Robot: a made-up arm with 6 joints.
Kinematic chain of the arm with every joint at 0, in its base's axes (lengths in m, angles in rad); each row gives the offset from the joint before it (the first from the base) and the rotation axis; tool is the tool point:
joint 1: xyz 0 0 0.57 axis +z
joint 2: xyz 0.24 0 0 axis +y
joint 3: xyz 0 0 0.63 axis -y
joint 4: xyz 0 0 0.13 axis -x
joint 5: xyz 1.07 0 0 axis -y
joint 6: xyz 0.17 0 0 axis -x
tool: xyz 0 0 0
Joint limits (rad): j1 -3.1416..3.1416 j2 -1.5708..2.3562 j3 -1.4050..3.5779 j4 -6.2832..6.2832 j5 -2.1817..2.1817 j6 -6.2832..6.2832
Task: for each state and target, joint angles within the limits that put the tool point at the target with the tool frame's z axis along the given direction. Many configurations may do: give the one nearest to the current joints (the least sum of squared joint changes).
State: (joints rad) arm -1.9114 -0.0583 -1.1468 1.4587 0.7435 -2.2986
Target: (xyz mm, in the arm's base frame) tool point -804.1 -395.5 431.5 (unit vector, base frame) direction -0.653 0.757 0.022
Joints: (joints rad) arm -2.7329 -0.7661 -1.3840 1.1457 0.2836 -2.5384
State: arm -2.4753 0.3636 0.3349 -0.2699 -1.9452 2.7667
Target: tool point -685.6 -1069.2 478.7 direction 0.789 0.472 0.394
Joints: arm -2.1381 0.2808 -0.3692 0.0216 -1.3773 2.7131
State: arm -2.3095 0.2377 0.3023 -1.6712 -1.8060 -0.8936
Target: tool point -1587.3 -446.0 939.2 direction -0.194 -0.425 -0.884
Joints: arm -2.9630 0.6217 0.3105 -1.8827 -1.8176 -0.9995
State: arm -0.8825 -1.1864 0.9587 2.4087 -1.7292 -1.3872
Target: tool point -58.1 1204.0 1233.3 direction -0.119 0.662 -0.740
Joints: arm -1.6412 -1.3943 1.0430 1.4157 -2.1271 -1.5500
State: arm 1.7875 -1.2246 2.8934 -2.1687 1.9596 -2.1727
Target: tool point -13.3 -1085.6 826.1 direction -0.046 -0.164 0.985
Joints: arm 1.4301 -0.6275 2.6497 -1.6173 2.1817 -1.6124
